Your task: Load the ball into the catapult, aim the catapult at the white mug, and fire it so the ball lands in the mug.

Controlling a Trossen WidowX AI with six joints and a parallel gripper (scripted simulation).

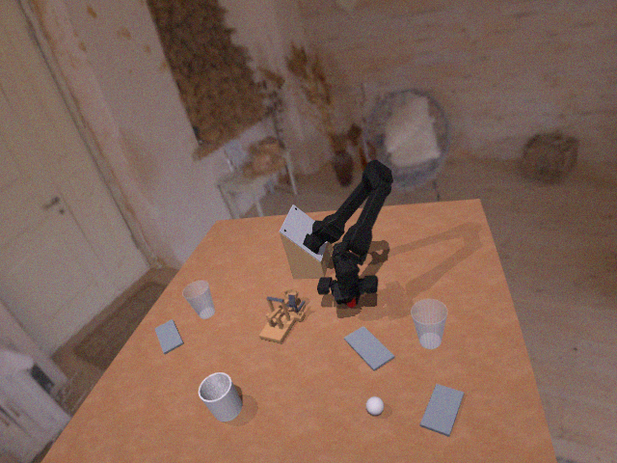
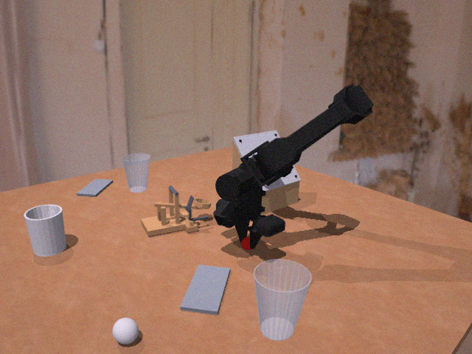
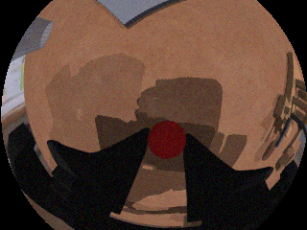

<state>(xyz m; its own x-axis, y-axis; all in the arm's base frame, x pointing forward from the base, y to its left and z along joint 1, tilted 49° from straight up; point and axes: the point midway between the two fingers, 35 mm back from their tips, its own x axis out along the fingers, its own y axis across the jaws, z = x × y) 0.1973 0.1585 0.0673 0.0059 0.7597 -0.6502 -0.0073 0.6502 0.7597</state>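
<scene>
The wooden catapult is 60 mm ahead of my gripper tip, 200 mm to the right of it and 40 mm above it. From my gripper tip the other things lie so: white ball 370 mm ahead, 110 mm to the left, 10 mm above; then white mug 400 mm ahead, 290 mm to the right, 20 mm above; then red ball 10 mm above.
</scene>
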